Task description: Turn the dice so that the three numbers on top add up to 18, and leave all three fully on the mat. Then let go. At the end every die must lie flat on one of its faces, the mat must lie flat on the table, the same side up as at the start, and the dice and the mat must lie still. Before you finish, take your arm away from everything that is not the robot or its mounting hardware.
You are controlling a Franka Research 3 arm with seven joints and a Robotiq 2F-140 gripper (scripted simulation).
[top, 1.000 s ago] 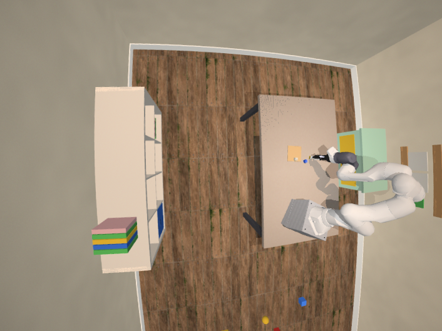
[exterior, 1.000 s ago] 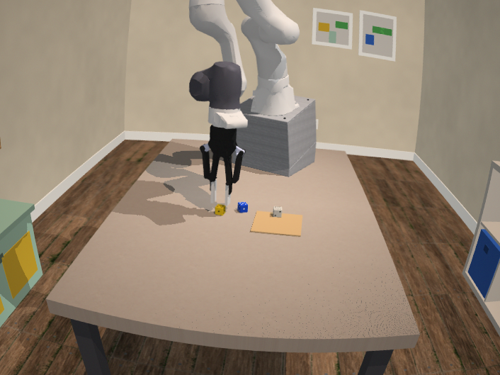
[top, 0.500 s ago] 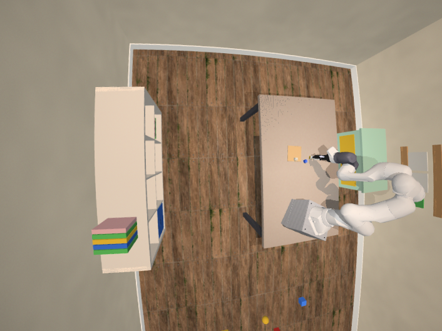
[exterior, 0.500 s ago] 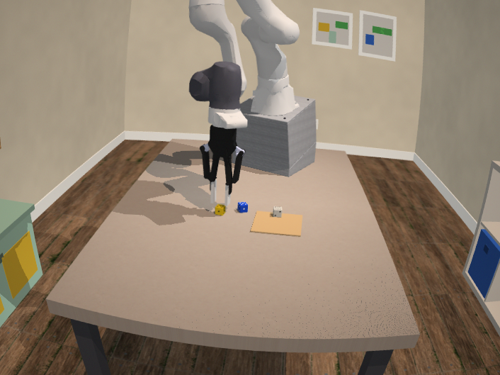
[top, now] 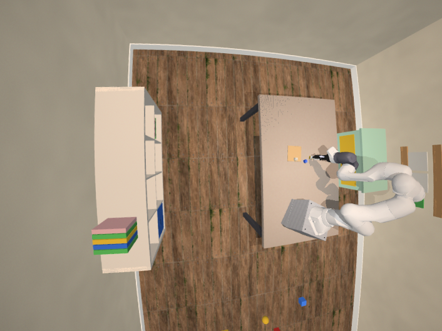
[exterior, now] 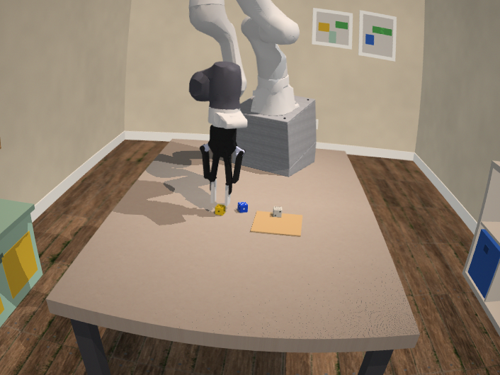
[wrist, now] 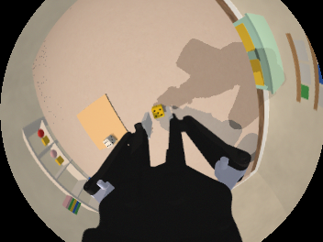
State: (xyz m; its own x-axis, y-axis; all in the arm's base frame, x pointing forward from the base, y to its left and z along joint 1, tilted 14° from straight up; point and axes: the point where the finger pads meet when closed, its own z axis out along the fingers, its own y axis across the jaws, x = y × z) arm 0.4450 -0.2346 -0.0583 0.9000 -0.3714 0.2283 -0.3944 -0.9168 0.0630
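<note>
My hand is 50 mm above the yellow die. Round my hand: blue die: 20 mm behind, 70 mm to the left, 50 mm below; white die: 30 mm ahead, 170 mm to the left, 50 mm below; mat: 70 mm ahead, 160 mm to the left, 60 mm below.
</note>
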